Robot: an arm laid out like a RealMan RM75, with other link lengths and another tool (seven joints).
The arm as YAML. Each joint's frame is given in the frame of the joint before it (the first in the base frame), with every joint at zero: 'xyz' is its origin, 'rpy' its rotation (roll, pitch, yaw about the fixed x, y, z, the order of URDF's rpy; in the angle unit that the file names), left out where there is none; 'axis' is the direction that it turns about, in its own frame. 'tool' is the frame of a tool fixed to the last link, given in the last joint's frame.
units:
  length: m
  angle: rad
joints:
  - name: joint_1
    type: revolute
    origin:
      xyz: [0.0, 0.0, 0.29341]
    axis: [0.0, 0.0, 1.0]
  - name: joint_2
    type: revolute
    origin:
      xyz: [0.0, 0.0, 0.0]
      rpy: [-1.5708, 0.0, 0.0]
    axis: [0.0, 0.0, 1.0]
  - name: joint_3
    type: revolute
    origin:
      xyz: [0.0, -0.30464, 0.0]
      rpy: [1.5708, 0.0, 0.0]
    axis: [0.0, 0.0, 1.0]
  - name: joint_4
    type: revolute
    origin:
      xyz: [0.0, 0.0, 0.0]
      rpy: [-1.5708, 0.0, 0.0]
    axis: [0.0, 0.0, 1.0]
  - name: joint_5
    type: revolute
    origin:
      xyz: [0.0, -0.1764, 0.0]
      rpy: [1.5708, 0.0, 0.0]
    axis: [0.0, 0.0, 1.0]
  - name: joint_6
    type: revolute
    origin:
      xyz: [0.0, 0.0, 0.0]
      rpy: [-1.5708, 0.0, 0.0]
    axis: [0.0, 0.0, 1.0]
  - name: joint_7
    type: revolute
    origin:
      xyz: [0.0, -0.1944, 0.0]
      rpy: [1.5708, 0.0, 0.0]
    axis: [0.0, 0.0, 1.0]
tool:
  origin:
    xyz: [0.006, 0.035, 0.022]
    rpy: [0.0, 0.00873, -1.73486]
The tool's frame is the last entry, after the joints.
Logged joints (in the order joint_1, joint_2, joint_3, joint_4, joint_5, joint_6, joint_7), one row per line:
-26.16 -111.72 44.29 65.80 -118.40 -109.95 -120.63
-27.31 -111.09 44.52 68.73 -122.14 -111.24 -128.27
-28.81 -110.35 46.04 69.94 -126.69 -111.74 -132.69
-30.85 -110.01 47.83 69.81 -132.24 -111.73 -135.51
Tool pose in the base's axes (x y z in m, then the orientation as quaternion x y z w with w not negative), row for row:
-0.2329 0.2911 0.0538 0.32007 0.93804 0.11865 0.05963
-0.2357 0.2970 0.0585 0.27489 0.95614 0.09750 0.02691
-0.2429 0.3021 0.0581 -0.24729 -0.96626 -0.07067 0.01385
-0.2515 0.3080 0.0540 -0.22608 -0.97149 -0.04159 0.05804
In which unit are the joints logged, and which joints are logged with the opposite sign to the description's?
The joints are logged in degrees. Opposite sign: joint_5, joint_6.
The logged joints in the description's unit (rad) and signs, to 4 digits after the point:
-0.4566 -1.9499 0.7730 1.1484 2.0665 1.9190 -2.1054
-0.4766 -1.9389 0.7770 1.1996 2.1317 1.9415 -2.2387
-0.5028 -1.9260 0.8035 1.2207 2.2112 1.9502 -2.3159
-0.5384 -1.9200 0.8348 1.2184 2.3080 1.9501 -2.3651

